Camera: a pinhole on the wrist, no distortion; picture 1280 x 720 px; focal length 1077.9 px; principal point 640.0 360.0 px. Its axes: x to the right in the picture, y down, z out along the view. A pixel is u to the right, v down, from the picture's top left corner.
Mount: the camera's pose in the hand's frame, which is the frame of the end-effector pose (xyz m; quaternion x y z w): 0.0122 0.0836 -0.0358 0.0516 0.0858 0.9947 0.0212
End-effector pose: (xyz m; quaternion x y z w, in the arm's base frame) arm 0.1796 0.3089 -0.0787 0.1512 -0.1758 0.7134 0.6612
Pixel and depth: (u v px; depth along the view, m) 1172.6 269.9 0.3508
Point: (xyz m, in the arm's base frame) 0.0041 0.0447 0.1432
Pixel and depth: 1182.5 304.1 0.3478
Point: 0.0158 0.0437 0.1419
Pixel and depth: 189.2 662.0 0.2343
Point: 0.1125 0.3352 0.1523
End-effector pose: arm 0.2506 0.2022 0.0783 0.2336 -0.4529 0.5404 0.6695
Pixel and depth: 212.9 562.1 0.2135
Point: 0.1194 0.1477 0.2486
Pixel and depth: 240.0 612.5 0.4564
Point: 0.0620 0.0005 0.4623
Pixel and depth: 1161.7 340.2 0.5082
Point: -0.1007 -0.2194 0.1248
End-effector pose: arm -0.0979 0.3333 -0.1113 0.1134 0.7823 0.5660 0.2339
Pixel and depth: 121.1 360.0 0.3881
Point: -0.1557 0.7570 -0.1186
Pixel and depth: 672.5 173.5 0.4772
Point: 0.0433 0.7869 0.0028
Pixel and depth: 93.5 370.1 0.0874
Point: -0.1403 0.4320 -0.0488
